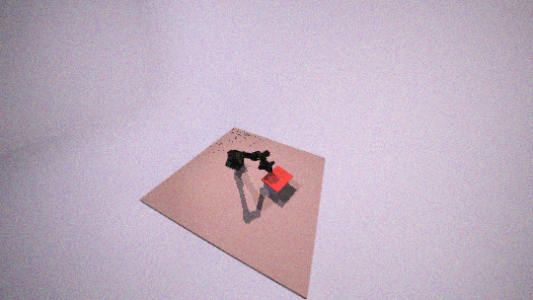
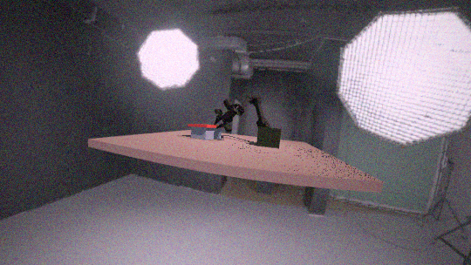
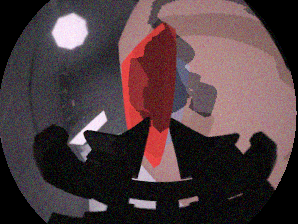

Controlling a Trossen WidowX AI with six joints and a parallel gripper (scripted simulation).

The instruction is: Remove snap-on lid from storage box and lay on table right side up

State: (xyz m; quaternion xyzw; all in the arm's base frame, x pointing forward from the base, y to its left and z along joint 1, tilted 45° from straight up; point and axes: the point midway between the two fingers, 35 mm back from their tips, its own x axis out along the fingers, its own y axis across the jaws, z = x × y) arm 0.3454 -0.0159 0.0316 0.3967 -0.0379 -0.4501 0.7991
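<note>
Now: the red lid 7 cm ahead of my gripper tip and 3 cm to the right of it. Also, from my gripper tip: grey storage box: 7 cm ahead, 5 cm below, 3 cm to the right.
</note>
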